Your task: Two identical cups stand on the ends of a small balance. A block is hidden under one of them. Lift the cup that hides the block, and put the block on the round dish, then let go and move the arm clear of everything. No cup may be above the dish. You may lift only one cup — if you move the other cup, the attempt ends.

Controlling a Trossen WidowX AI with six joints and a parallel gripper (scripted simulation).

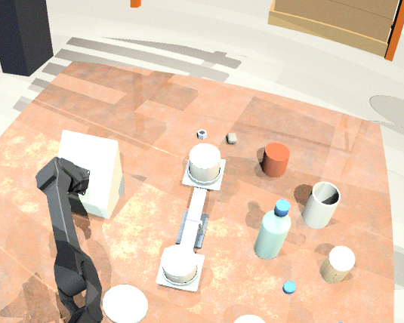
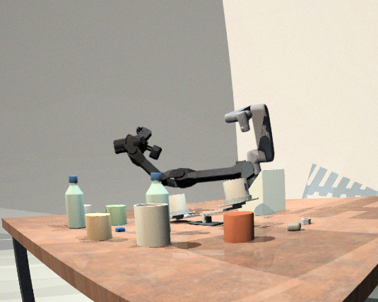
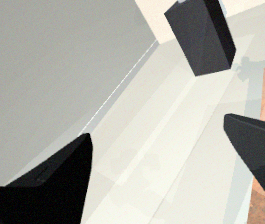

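The grey block lies 51 cm to the left of my gripper tip, 25 cm below it and 23 cm ahead of it. From my gripper tip the other things lie so: round light-blue dish: 39 cm to the left, 29 cm below, 14 cm ahead; then blue cap: 55 cm to the left, 47 cm ahead, 29 cm below; then cream cup: 78 cm to the left, 20 cm ahead, 18 cm below.
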